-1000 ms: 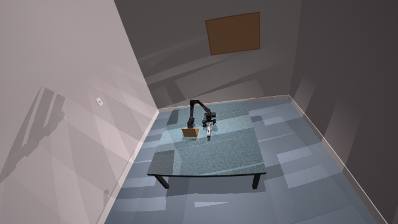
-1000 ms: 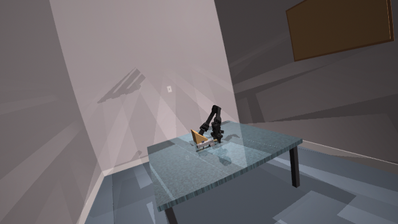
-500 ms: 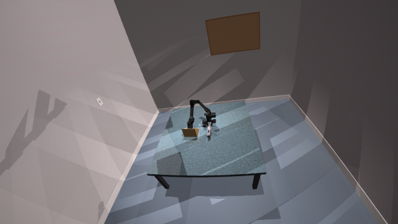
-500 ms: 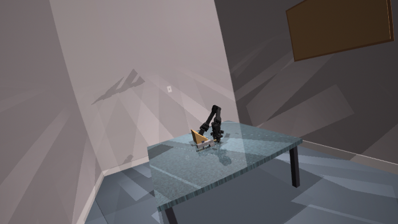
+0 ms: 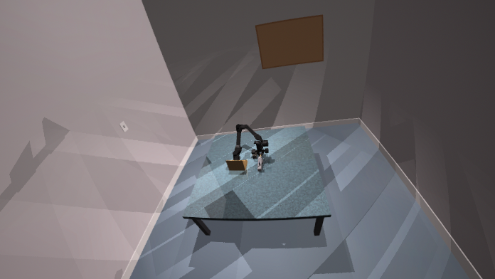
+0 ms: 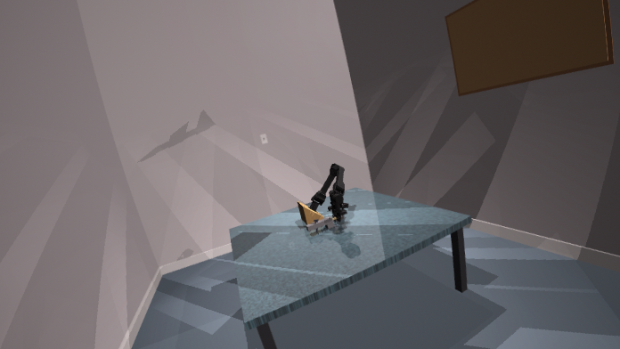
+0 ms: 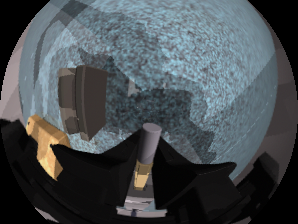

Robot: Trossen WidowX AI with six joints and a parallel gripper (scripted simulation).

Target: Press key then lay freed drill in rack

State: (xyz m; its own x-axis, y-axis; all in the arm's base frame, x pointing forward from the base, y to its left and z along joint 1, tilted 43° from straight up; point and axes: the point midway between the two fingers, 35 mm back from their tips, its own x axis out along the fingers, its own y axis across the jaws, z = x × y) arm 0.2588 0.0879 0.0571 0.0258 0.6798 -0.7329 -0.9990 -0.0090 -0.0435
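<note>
The drill lies 4 cm to the right of my gripper tip and 3 cm above it. The rest, counted from my gripper tip: grey holder block 14 cm to the right, 3 cm above; then grey-brown block 8 cm behind, 3 cm to the left, 1 cm above; then blue key 16 cm to the right, 4 cm above.
</note>
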